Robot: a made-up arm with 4 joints. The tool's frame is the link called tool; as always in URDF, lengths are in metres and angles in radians. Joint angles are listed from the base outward.
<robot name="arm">
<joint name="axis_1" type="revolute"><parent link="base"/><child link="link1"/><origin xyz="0.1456 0.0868 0.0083" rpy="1.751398 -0.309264 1.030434"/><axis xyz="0 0 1"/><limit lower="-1.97" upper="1.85"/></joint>
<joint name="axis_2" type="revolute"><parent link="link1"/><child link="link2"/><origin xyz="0.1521 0.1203 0.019" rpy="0.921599 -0.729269 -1.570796"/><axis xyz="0 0 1"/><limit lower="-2.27" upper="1.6"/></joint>
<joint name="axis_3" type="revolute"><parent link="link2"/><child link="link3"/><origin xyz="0.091 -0.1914 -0.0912" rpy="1.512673 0.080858 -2.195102"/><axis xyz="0 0 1"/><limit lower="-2.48" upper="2.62"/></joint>
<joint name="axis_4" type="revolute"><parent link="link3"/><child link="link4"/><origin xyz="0.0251 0.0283 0.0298" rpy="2.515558 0.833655 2.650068"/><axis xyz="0 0 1"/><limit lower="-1.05" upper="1.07"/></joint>
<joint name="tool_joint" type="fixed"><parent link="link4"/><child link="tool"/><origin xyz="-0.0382 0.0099 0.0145" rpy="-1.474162 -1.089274 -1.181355"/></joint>
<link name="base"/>
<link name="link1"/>
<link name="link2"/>
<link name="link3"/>
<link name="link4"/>
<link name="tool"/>
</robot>
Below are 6 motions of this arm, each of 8 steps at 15 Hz.
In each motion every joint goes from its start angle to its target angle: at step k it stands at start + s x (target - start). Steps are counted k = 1, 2, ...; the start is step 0. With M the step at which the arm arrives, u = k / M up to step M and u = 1 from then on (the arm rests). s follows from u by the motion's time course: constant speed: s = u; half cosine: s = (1 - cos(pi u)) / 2; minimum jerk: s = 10 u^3 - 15 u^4 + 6 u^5.
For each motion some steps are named. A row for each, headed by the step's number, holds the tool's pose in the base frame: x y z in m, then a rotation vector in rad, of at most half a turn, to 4 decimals.
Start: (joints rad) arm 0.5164 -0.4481 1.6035 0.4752
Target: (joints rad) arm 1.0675 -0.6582 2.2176 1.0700
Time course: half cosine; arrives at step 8
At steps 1, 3, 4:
1: 0.0774 0.1515 0.0992 -0.2939 1.7178 0.2606
3: 0.0695 0.1429 0.1055 -0.1683 1.5200 0.3766
4: 0.0633 0.1369 0.1089 -0.0673 1.3776 0.4581

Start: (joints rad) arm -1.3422 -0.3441 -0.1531 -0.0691
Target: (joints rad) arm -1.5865 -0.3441 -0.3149 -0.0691
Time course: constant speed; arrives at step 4
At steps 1, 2, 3, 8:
1: 0.0121 0.2323 -0.0245 -0.3116 1.5356 -2.5267
2: 0.0080 0.2301 -0.0302 -0.3236 1.4333 -2.5791
3: 0.0036 0.2273 -0.0357 -0.3363 1.3285 -2.6255
8: -0.0008 0.2241 -0.0411 -0.3499 1.2217 -2.6656

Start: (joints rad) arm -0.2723 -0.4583 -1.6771 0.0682
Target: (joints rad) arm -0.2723 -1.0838 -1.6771 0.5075
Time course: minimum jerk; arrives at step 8
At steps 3, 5, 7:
3: 0.0687 0.3256 0.0719 -1.5382 -0.5299 2.4752
5: 0.0711 0.3361 0.1111 -1.0094 -0.1752 2.6146
7: 0.0760 0.3420 0.1330 -0.6991 0.0227 2.6476

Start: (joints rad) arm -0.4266 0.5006 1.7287 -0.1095
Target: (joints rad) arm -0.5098 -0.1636 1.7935 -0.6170
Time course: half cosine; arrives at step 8
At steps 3, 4, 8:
3: 0.2077 0.1851 -0.0366 -1.7312 1.8354 -0.0382
4: 0.1937 0.1878 -0.0328 -1.8268 2.0242 0.0722
8: 0.1604 0.1985 -0.0196 1.8839 -2.3404 -0.4379

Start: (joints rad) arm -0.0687 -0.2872 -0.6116 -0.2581
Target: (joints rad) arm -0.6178 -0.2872 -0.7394 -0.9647
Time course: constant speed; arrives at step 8
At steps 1, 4, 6, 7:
1: 0.0343 0.2535 0.0702 1.1975 2.2979 -1.1841
4: 0.0300 0.2525 0.0516 1.1240 2.3656 -1.1236
6: 0.0263 0.2497 0.0393 1.0750 2.4113 -1.0836
7: 0.0242 0.2477 0.0332 1.0504 2.4344 -1.0636

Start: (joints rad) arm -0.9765 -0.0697 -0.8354 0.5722
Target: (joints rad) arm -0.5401 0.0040 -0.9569 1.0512
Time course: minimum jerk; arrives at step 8
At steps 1, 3, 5, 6, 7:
1: 0.0333 0.2330 -0.0858 0.6146 0.5587 -2.4559
3: 0.0450 0.2412 -0.0850 0.7382 0.4820 -2.4829
5: 0.0669 0.2548 -0.0795 0.9476 0.3550 -2.5540
6: 0.0756 0.2595 -0.0759 1.0243 0.3093 -2.5897
7: 0.0801 0.2618 -0.0738 1.0623 0.2867 -2.6097

